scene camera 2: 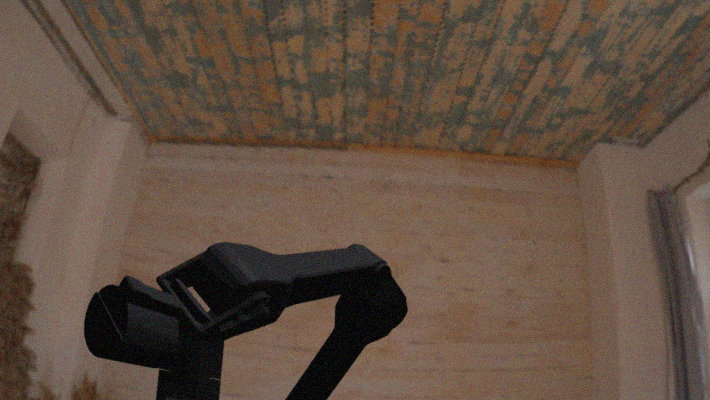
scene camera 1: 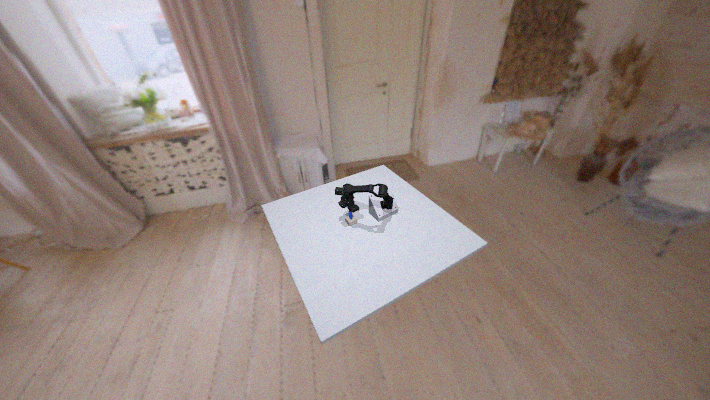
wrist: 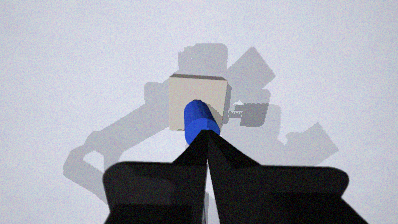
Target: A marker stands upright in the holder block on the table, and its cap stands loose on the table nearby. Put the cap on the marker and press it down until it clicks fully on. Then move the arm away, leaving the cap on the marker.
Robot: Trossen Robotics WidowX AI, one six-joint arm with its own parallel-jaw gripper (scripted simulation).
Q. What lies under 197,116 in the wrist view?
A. A blue marker cap.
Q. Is my gripper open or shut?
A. Shut.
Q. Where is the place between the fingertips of my gripper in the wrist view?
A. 206,134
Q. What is my gripper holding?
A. Nothing.
